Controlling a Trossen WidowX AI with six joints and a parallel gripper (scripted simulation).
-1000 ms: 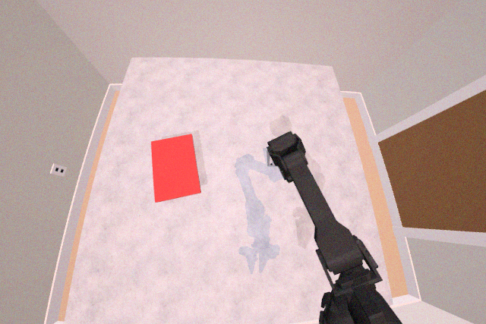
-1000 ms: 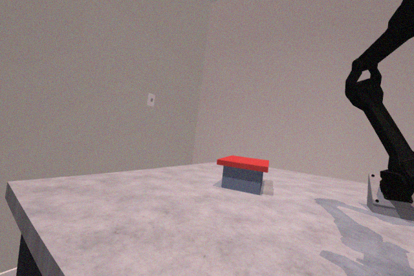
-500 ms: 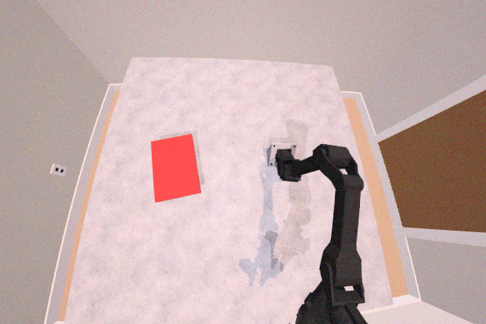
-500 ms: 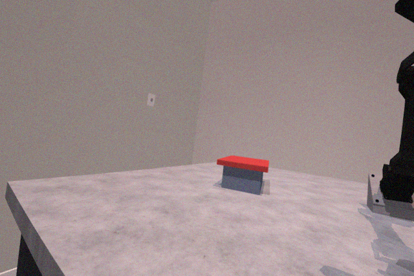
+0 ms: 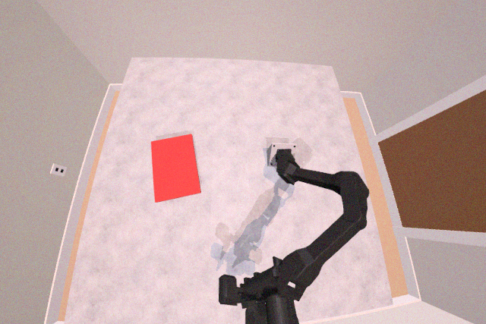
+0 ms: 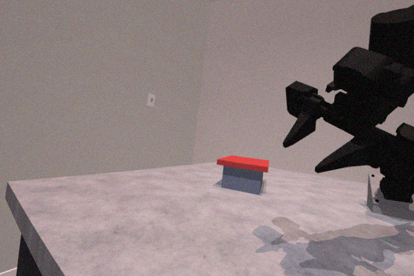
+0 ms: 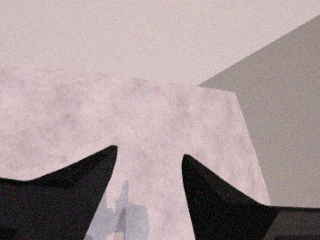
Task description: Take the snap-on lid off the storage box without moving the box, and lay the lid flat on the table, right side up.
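Now: gripper tip 440 mm to the left of the lid, 210 mm short of it and 60 mm above it. The rest, counted from my gripper tip: storage box: 440 mm to the right, 210 mm ahead, 110 mm below.
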